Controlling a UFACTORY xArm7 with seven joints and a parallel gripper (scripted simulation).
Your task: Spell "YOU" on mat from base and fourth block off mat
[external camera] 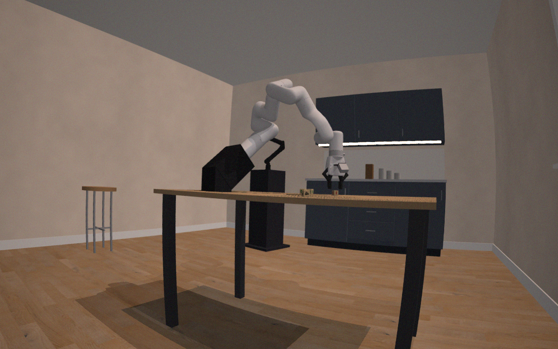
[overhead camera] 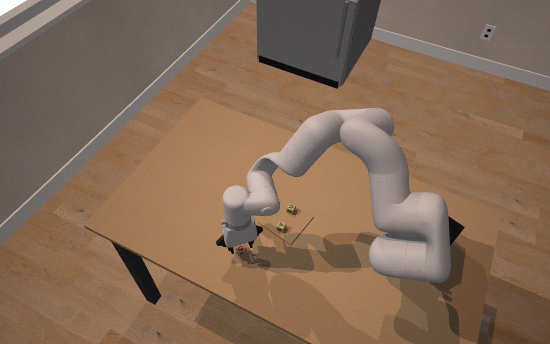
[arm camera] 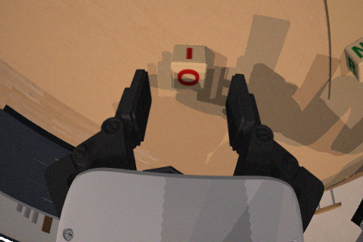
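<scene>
Right now the O block is 40 mm below my hand. The rest, counted from my hand: Y block (50 mm behind, 150 mm to the right, 30 mm below); mat (40 mm behind, 190 mm to the right, 50 mm below); U block (40 mm behind, 230 mm to the right, 30 mm below).
</scene>
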